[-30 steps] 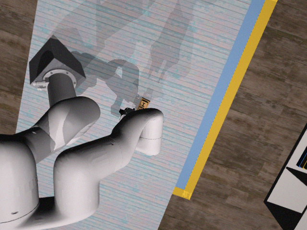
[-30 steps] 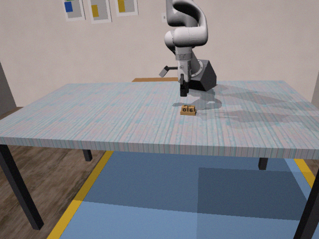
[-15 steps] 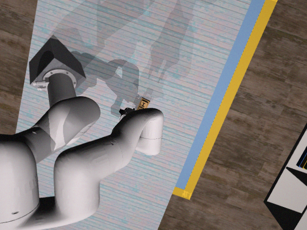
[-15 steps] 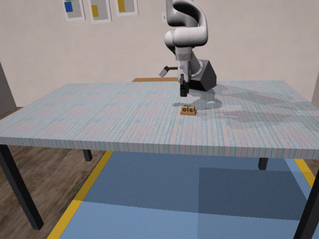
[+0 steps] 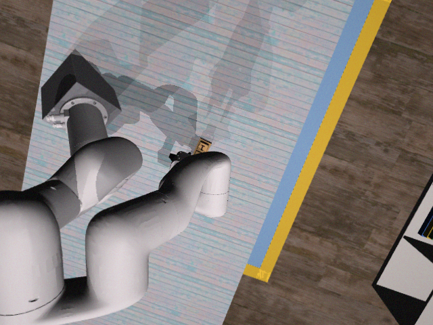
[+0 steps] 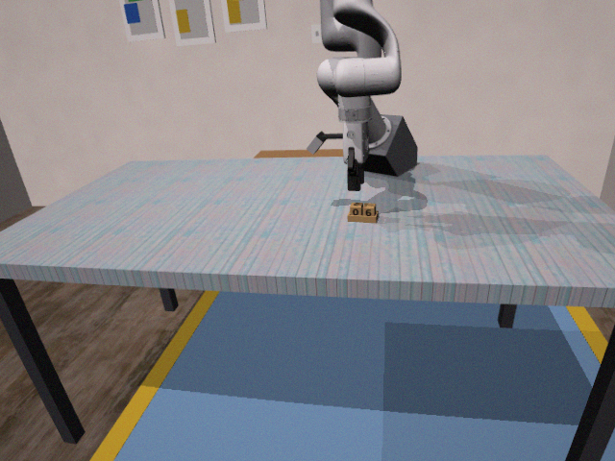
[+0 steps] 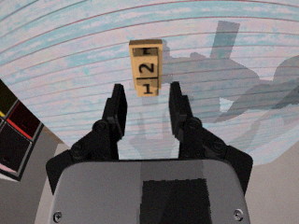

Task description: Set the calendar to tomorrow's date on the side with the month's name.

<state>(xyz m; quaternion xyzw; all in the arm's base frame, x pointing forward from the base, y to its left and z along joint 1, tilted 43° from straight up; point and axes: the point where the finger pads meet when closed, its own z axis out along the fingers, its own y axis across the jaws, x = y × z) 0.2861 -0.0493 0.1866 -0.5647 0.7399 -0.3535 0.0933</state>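
Right now the wooden digit cube is 80 mm below my hand, 30 mm to the left of it and 10 mm ahead of it. Round my hand: wooden calendar tray 100 mm below, 20 mm to the left, 10 mm ahead.
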